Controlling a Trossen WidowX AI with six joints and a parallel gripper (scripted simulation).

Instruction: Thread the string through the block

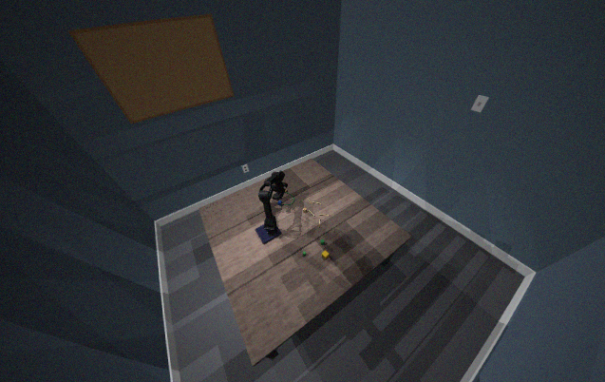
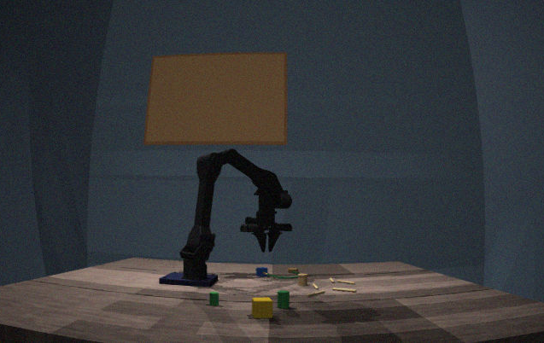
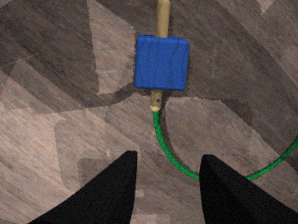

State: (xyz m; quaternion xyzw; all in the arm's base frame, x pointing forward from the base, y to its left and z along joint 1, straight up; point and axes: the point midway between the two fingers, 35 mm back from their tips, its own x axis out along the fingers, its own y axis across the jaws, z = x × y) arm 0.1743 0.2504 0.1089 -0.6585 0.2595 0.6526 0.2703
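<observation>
Now: the blue block 20 mm behind my gripper tip, 20 mm to the left of it and 80 mm below it. Round my gripper tip: thin wooden stick: 10 mm behind, 10 mm to the left, 80 mm below; tan wooden cylinder: 150 mm ahead, 160 mm to the right, 70 mm below; round wooden button: 70 mm ahead, 160 mm to the left, 80 mm below.
</observation>
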